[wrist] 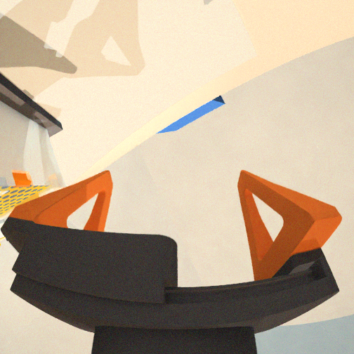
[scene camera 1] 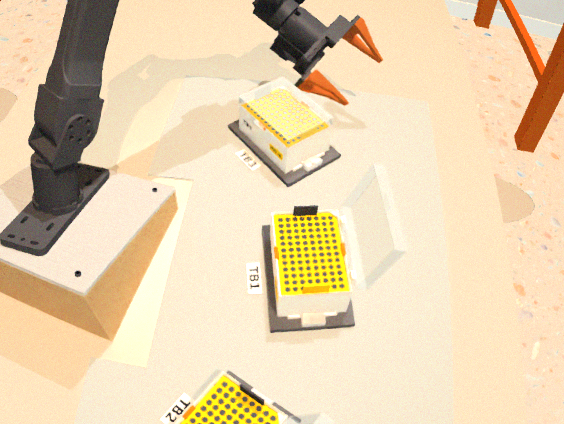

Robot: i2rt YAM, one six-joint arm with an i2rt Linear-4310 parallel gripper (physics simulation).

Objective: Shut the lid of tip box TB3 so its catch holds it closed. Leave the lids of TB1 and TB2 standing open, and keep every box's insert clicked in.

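Places are measured from the arm's base along level axes (x back, y right, z up), in metres.
Pixels of known places: gripper, fingertip midpoint: [scene camera 1: 364, 82]; arm's base, origin of the base link: [scene camera 1: 58, 207].
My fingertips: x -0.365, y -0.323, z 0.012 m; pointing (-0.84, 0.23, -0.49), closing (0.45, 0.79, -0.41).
For each thing: its middle in the pictures, then the offset to it from my fingertips. "pt": a spot on its surface instead.
- Tip box TB3, body centre: [scene camera 1: 277, 127] dx +0.120, dy +0.078, dz -0.055 m
- Tip box TB1, body centre: [scene camera 1: 298, 263] dx +0.049, dy +0.304, dz -0.061 m
- Tip box TB2, surface spot: [scene camera 1: 235, 400] pt dx +0.083, dy +0.502, dz -0.036 m
Tip box TB3 [scene camera 1: 305, 152] [wrist: 22, 198] stands on a dark base. Its clear lid [scene camera 1: 242, 97] lies over the yellow insert [scene camera 1: 285, 115], down or nearly down; whether the catch holds cannot be told. My gripper [scene camera 1: 363, 82] [wrist: 174, 177] is open and empty, above and beside TB3's lid on the far right side. Tip box TB1 [scene camera 1: 312, 303] has its clear lid [scene camera 1: 376, 225] standing open to the right, with its yellow insert [scene camera 1: 310, 252] seated level. Tip box TB2 [scene camera 1: 235, 400] is cut off at the bottom edge, and part of a clear lid [scene camera 1: 320, 419] shows beside it.
The arm's base plate [scene camera 1: 65, 215] is on a wooden block [scene camera 1: 135, 265] at the left. A blue object [wrist: 192, 116] lies farther off in the wrist view. An orange metal frame [scene camera 1: 542, 100] stands at the right, beyond the table edge.
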